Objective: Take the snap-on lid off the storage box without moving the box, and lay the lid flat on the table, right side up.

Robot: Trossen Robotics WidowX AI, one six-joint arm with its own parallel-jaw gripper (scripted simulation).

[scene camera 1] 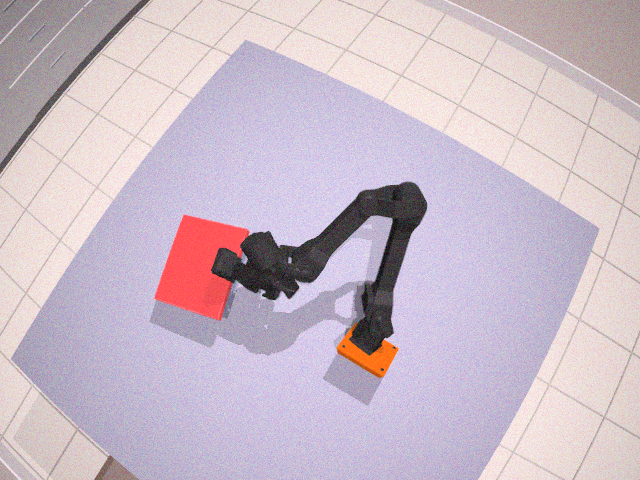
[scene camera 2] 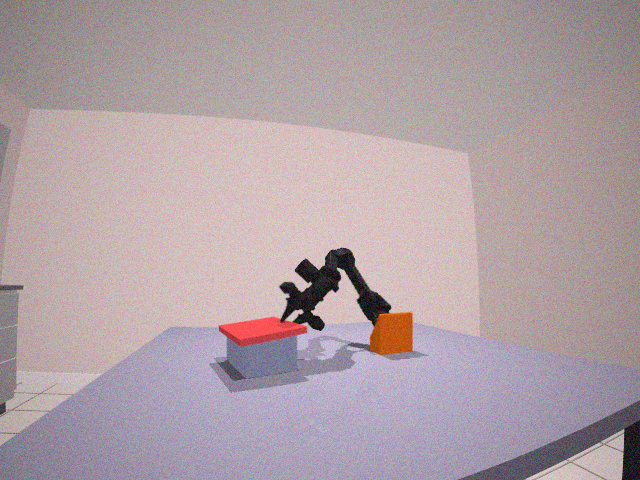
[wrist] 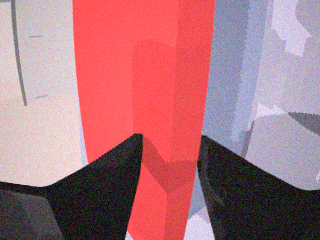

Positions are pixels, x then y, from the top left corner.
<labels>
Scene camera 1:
gripper: 228,273
red lid: 187,282
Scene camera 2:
gripper: 283,325
red lid: 248,332
grey-blue storage box: 279,356
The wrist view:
gripper: 169,142
red lid: 148,74
</labels>
